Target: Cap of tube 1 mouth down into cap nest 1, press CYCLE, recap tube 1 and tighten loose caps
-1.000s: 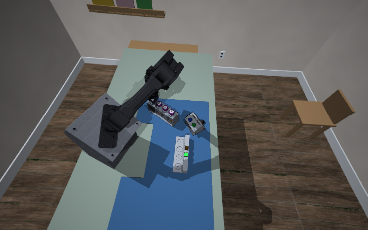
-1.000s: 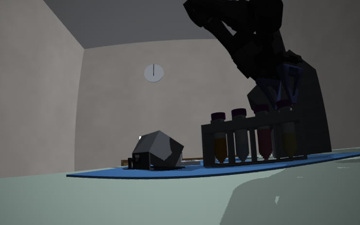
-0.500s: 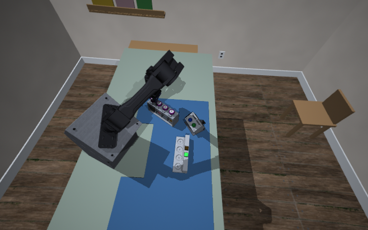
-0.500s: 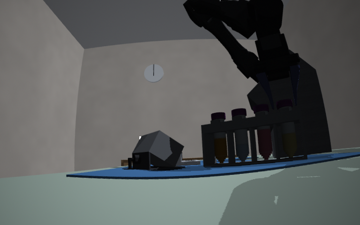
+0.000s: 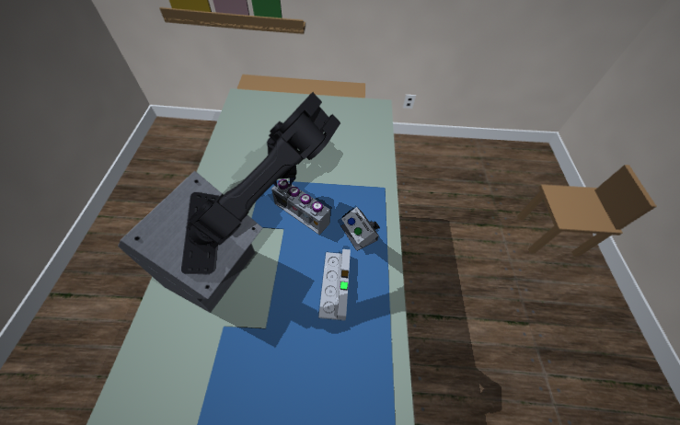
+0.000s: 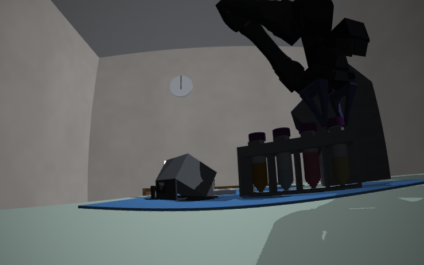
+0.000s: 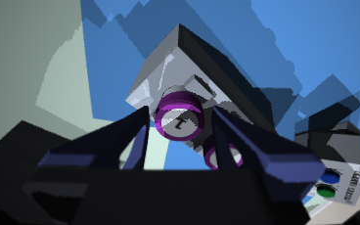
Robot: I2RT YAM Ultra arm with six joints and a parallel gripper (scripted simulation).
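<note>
Now: the threaded neck of tube 1 right at my hand. Round my hand: green ready key: 220 mm ahead, 220 mm to the right, 50 mm below; then key desk: 220 mm ahead, 200 mm to the right, 60 mm below; then blue cycle key: 210 mm ahead, 170 mm to the right, 50 mm below.
</note>
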